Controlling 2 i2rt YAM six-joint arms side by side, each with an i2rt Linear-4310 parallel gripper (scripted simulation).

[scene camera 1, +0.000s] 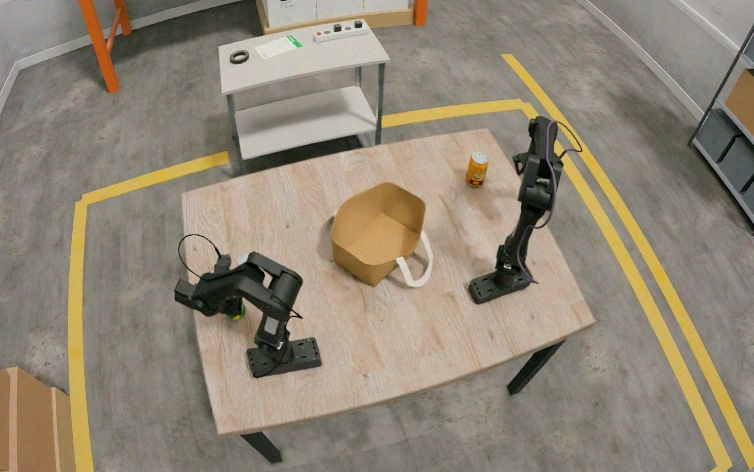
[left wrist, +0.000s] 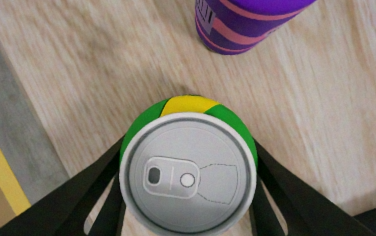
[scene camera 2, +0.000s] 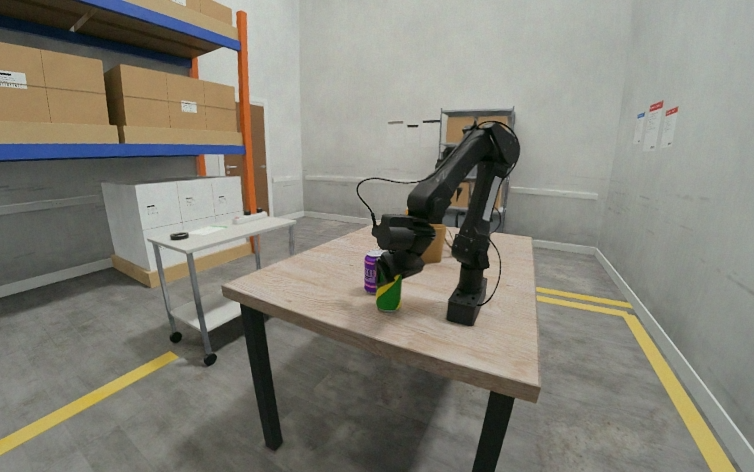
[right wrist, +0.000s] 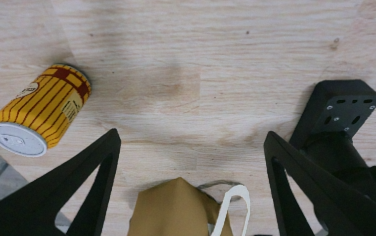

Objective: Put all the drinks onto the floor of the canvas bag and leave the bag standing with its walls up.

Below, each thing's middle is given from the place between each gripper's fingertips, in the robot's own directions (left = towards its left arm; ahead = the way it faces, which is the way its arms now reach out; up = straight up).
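Labels:
The green can [scene camera 2: 388,298] is 20 mm below my left hand [scene camera 2: 387,282], as I see it. Going by its middle, the green can is nearer to my left hand than to my right hand.
Counted from my right hand, the green can is 12 cm below it, 1 cm behind it and 95 cm to the left of it.

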